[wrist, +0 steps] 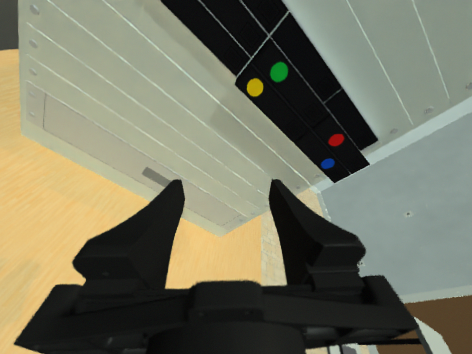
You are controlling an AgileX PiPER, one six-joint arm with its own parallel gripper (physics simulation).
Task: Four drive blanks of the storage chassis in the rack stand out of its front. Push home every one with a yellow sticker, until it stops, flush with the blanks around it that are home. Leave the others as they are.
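Note:
The storage chassis (307, 55) shows its black front at the top centre and right of the wrist view. A blank with a yellow sticker (255, 87) is at its left edge; its upper end stands out past the blanks above. A blank with a green sticker (279, 72) is right beside it and also looks raised. Blanks with a red sticker (336, 140) and a blue sticker (327, 163) are side by side at the lower right end; how far they stand out is hard to tell. My gripper (227, 189) is open, apart from the chassis, below and left of the stickers.
Pale grey rack panels (150, 85) lie left of the chassis, and more panels (400, 45) lie right of it. The rack's blue-grey side (395, 240) is at the right. Wooden floor (65, 200) shows at the lower left, and a brown surface (450, 320) at the lower right.

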